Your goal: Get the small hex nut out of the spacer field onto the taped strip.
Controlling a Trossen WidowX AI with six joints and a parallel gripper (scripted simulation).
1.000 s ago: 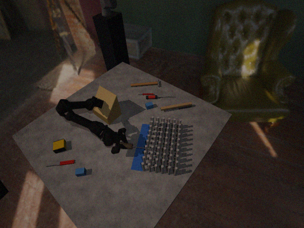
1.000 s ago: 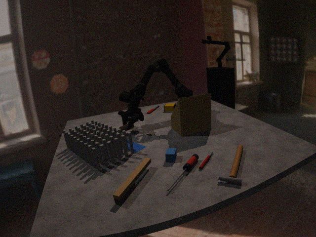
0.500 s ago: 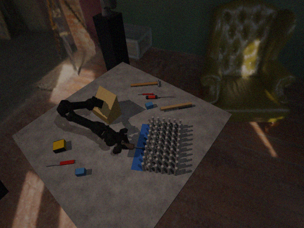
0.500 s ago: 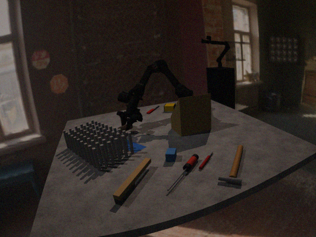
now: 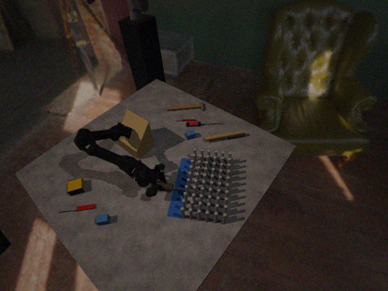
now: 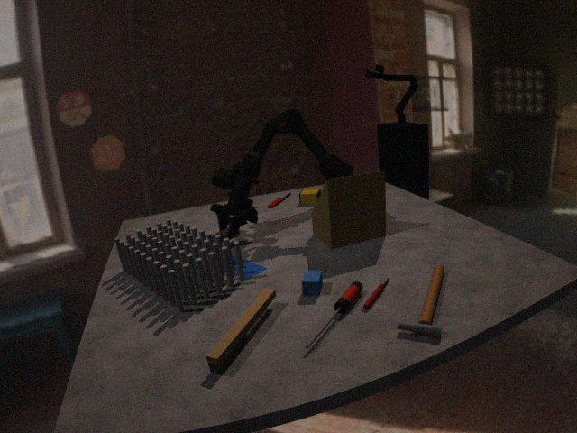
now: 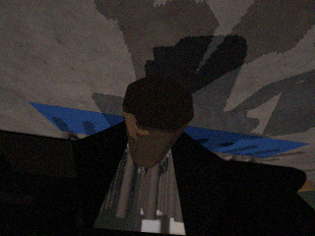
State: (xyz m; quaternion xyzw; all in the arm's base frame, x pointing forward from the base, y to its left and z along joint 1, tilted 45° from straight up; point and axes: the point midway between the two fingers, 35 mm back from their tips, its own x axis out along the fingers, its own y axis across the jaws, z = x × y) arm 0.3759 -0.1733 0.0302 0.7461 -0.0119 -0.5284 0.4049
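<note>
Right now my gripper tip is 50 mm short of the blue taped strip, 70 mm to the right of it and 30 mm above it. The rest, counted from my gripper tip: brown-handled hook tool: 90 mm ahead, 40 mm to the left; then yellow block: 450 mm behind, 280 mm to the right, 10 mm below.
</note>
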